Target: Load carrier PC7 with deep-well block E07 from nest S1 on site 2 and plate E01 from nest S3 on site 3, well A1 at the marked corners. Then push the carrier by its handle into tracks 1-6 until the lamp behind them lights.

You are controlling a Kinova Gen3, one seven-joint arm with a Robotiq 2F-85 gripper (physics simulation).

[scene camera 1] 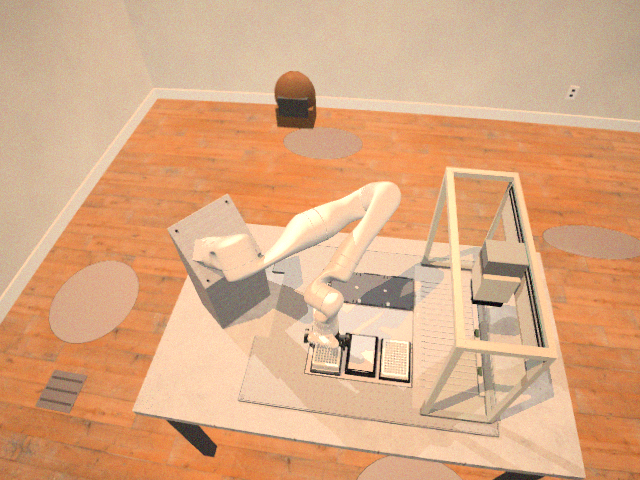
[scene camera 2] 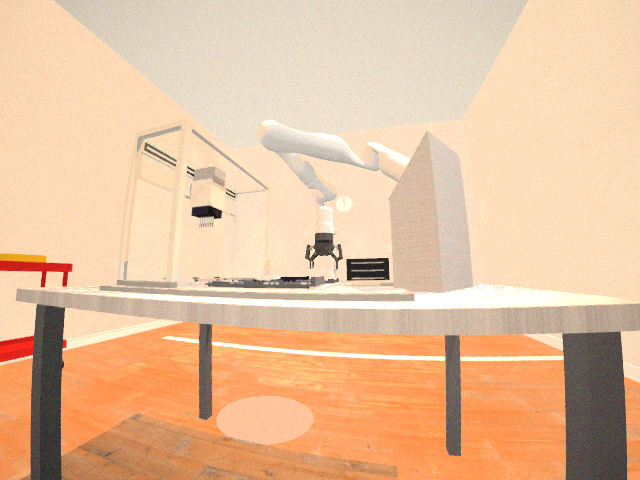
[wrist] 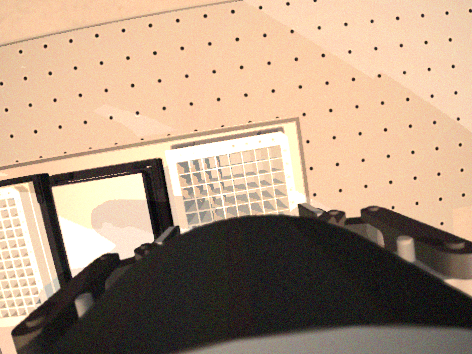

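Seen in the pictures: gripper, fingertip midpoint: (scene camera 1: 327,348); arm's base at its link origin: (scene camera 2: 428,183).
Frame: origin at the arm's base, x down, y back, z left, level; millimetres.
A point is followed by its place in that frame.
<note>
A white deep-well block (scene camera 1: 325,361) @(x 274, y -293, z -300 mm) (wrist: 232,182) @(x 267, y -298, z -290 mm) stands upright in the leftmost nest of a three-nest row in scene camera 1. The middle nest (scene camera 1: 347,356) @(x 305, y -372, z -290 mm) (wrist: 157,200) @(x 308, y -366, z -304 mm) is a black frame with no labware in it. A white well plate (scene camera 1: 395,360) @(x 295, y -515, z -338 mm) (wrist: 17,255) @(x 299, y -500, z -324 mm) stands in the right nest. My gripper (scene camera 1: 326,345) @(x 274, y -310, z -257 mm) (scene camera 2: 324,272) @(x 274, y -310, z -257 mm) (wrist: 240,227) @(x 274, y -310, z -257 mm) is open over the block, its fingers spread to either side and nothing gripped. The palm hides the block's near part in the wrist view. A dark grey flat piece (scene camera 1: 400,293) @(x 309, y -617, z -91 mm) lies behind the nests; whether it is the carrier I cannot tell. Labels are unreadable.
A cream gantry frame (scene camera 1: 454,289) @(x -159, y -592, z -378 mm) (scene camera 2: 180,206) @(x 104, y -740, z 23 mm) with a hanging pipetting head (scene camera 1: 498,271) @(x -101, y -754, z -320 mm) (scene camera 2: 207,191) @(x -30, y -764, z -235 mm) stands over the lined track deck (scene camera 1: 434,320) @(x 319, y -700, z -218 mm) at the right in scene camera 1. A tall grey block (scene camera 1: 235,302) @(x 235, y -35, z -44 mm) (scene camera 2: 429,222) @(x 159, y -95, z 128 mm) stands by the arm's base. Small green spots show behind the deck.
</note>
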